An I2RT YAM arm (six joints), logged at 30 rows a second.
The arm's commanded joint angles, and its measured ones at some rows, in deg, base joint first. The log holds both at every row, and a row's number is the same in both.
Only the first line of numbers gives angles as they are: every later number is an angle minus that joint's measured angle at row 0.
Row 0, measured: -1.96, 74.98, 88.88, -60.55, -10.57, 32.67
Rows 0 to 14, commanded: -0.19, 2.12, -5.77, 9.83, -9.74, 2.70; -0.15, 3.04, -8.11, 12.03, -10.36, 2.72; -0.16, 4.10, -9.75, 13.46, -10.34, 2.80; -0.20, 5.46, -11.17, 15.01, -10.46, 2.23; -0.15, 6.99, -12.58, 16.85, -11.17, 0.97; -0.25, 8.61, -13.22, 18.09, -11.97, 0.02; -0.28, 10.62, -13.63, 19.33, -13.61, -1.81; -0.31, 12.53, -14.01, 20.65, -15.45, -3.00; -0.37, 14.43, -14.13, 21.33, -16.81, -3.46; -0.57, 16.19, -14.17, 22.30, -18.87, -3.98; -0.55, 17.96, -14.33, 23.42, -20.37, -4.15; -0.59, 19.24, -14.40, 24.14, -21.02, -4.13; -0.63, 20.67, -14.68, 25.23, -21.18, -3.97; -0.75, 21.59, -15.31, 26.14, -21.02, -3.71; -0.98, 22.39, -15.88, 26.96, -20.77, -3.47
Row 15, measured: -0.30, 21.40, -14.71, 22.70, -17.75, -2.58
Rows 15 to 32, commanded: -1.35, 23.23, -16.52, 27.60, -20.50, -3.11; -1.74, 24.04, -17.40, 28.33, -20.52, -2.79; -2.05, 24.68, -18.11, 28.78, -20.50, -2.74; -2.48, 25.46, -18.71, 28.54, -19.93, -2.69; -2.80, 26.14, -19.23, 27.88, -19.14, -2.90; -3.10, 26.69, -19.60, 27.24, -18.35, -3.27; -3.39, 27.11, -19.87, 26.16, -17.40, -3.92; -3.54, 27.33, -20.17, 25.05, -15.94, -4.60; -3.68, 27.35, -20.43, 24.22, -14.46, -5.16; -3.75, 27.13, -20.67, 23.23, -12.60, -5.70; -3.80, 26.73, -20.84, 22.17, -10.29, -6.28; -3.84, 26.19, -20.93, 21.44, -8.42, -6.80; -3.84, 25.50, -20.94, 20.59, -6.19, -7.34; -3.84, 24.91, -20.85, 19.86, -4.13, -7.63; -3.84, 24.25, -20.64, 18.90, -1.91, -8.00; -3.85, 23.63, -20.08, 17.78, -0.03, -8.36; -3.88, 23.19, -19.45, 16.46, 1.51, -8.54; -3.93, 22.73, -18.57, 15.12, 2.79, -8.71
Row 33, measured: -3.80, 25.66, -20.13, 20.80, -4.83, -7.15
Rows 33 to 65, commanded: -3.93, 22.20, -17.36, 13.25, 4.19, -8.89; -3.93, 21.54, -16.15, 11.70, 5.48, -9.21; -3.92, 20.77, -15.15, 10.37, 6.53, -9.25; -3.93, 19.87, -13.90, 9.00, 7.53, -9.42; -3.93, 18.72, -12.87, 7.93, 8.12, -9.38; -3.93, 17.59, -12.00, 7.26, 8.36, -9.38; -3.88, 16.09, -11.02, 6.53, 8.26, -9.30; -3.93, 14.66, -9.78, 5.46, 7.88, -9.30; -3.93, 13.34, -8.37, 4.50, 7.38, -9.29; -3.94, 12.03, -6.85, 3.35, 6.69, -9.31; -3.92, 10.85, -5.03, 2.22, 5.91, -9.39; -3.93, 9.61, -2.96, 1.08, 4.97, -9.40; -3.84, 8.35, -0.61, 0.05, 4.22, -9.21; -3.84, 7.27, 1.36, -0.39, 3.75, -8.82; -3.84, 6.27, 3.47, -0.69, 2.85, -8.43; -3.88, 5.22, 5.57, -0.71, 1.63, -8.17; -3.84, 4.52, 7.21, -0.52, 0.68, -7.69; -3.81, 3.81, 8.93, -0.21, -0.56, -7.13; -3.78, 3.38, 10.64, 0.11, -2.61, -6.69; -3.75, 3.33, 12.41, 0.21, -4.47, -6.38; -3.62, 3.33, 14.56, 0.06, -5.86, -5.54; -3.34, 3.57, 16.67, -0.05, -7.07, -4.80; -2.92, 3.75, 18.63, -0.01, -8.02, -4.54; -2.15, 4.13, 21.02, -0.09, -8.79, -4.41; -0.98, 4.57, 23.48, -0.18, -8.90, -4.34; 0.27, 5.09, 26.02, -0.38, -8.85, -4.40; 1.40, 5.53, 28.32, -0.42, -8.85, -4.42; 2.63, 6.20, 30.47, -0.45, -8.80, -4.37; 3.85, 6.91, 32.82, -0.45, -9.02, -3.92; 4.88, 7.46, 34.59, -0.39, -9.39, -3.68; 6.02, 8.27, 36.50, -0.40, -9.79, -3.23; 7.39, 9.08, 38.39, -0.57, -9.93, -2.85; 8.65, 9.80, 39.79, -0.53, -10.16, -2.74
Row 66, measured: 6.34, 8.11, 36.70, 1.02, -8.39, -4.18
